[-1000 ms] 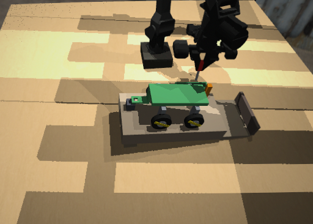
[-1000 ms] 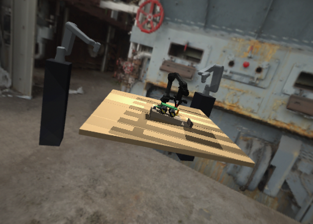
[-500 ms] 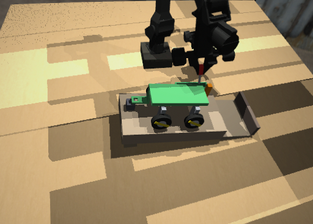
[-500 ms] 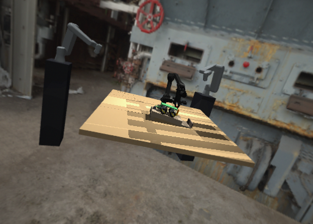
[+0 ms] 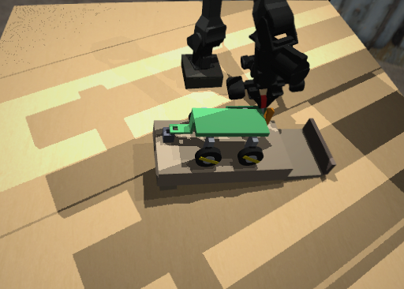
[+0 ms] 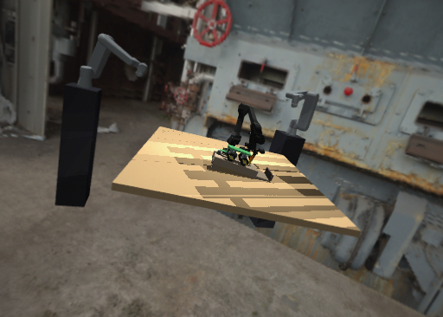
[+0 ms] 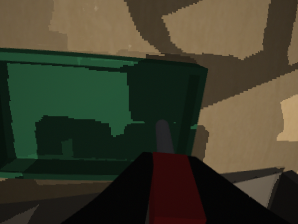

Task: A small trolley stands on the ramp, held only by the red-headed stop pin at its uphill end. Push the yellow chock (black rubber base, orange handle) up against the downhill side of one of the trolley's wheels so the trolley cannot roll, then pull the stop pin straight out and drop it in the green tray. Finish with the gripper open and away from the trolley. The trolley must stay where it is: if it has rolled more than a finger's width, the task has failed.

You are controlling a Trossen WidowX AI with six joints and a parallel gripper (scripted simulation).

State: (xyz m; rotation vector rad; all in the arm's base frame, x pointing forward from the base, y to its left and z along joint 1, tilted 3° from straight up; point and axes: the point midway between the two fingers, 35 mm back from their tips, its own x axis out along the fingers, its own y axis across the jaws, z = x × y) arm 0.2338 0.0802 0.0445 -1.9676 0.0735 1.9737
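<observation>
Right now my gripper tip is 60 mm above the green tray, 30 mm to the left of it and 10 mm past it. Also, from my gripper tip: dark stop plate (150 mm ahead, 90 mm to the left, 30 mm below); then yellow chock (60 mm to the right, 60 mm ahead, 30 mm above); then red-headed stop pin (right at my gripper tip).
</observation>
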